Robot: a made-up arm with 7 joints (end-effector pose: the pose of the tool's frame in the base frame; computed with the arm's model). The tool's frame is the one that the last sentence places. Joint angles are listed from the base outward.
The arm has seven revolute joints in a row. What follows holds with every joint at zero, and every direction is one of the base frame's.
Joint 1 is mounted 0.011 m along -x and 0.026 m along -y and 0.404 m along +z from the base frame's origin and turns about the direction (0, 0.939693, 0.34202), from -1.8 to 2.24 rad.
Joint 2 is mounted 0.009 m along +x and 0.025 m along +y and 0.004 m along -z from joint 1 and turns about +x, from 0.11 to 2.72 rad.
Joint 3 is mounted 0.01 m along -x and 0.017 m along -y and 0.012 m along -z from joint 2 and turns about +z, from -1.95 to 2.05 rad.
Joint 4 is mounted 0.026 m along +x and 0.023 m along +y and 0.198 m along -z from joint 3 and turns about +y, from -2.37 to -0.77 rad.
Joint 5 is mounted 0.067 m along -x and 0.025 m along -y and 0.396 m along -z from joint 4 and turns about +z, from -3.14 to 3.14 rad.
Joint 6 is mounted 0.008 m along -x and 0.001 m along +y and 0.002 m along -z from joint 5 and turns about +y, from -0.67 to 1.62 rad.
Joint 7 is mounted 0.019 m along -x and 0.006 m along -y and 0.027 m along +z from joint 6 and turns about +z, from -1.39 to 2.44 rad.
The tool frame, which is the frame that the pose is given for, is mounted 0.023 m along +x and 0.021 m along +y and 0.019 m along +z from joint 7; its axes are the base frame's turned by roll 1.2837, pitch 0.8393 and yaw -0.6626 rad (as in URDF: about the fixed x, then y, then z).
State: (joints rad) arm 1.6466 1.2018 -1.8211 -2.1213 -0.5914 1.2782 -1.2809
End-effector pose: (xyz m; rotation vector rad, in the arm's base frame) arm -0.3275 -0.2630 0.4883 -0.6519 -2.1236 -2.0582
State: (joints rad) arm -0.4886 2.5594 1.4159 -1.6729 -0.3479 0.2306 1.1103
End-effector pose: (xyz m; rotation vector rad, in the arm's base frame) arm -0.1885 -0.1505 0.7778 -1.0444 1.3058 -1.2996
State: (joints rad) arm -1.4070 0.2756 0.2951 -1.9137 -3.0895 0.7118 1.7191
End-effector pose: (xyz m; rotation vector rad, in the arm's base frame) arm 0.2105 -0.0559 0.7298 -1.1448 0.1351 -2.1899
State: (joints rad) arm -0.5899 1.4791 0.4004 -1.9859 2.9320 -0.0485 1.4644
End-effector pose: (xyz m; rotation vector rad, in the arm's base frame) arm 0.2545 0.0339 0.6591 -0.9962 -0.5208 -0.2182
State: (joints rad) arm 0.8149 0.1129 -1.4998 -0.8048 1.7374 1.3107 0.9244
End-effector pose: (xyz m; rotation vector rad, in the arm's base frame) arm -0.3306 -0.2169 -0.0427 -0.6572 2.0162 -1.4188
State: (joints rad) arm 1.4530 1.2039 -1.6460 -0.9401 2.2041 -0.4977 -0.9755
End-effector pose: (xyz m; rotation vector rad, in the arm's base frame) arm -0.5473 0.1426 0.4334 0.8908 1.1192 -2.1063
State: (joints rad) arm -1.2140 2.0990 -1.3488 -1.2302 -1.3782 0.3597 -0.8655
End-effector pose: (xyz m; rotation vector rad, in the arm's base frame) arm 0.2787 0.4400 0.5176 -0.1150 -0.6396 1.1099
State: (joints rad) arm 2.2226 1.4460 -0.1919 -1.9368 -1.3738 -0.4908 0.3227
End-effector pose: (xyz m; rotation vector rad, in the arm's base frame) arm -0.3366 0.1574 0.2284 0.3137 -1.4312 -2.0054
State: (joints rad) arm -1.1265 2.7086 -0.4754 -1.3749 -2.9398 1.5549 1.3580
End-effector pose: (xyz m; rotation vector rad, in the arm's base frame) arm 0.0238 0.2747 0.8576 0.1431 -0.0222 -0.1066
